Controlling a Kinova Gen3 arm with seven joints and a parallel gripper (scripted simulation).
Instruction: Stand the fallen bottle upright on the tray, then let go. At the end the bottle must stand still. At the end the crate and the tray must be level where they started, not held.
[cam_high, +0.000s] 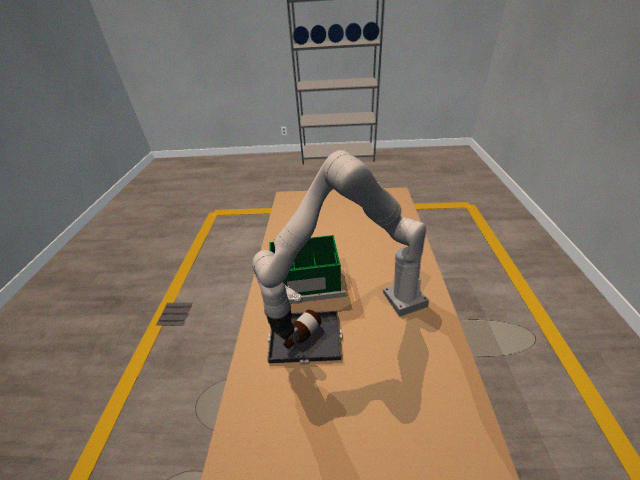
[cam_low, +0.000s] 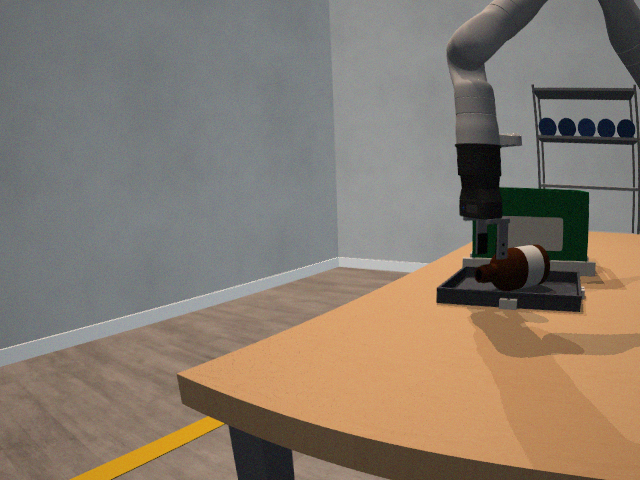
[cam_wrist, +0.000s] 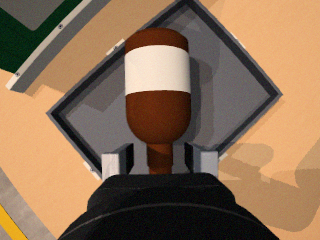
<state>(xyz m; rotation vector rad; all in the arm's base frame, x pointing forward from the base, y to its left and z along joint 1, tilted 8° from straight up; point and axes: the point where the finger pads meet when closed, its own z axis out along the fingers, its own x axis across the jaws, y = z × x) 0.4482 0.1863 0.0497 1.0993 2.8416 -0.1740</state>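
Right now the brown bottle is 3 cm behind my hand, 4 cm to the right of it and 5 cm below it. Also, from my hand: green crate: 6 cm behind, 30 cm to the right; then dark tray: 5 cm behind, 3 cm to the right, 7 cm below.
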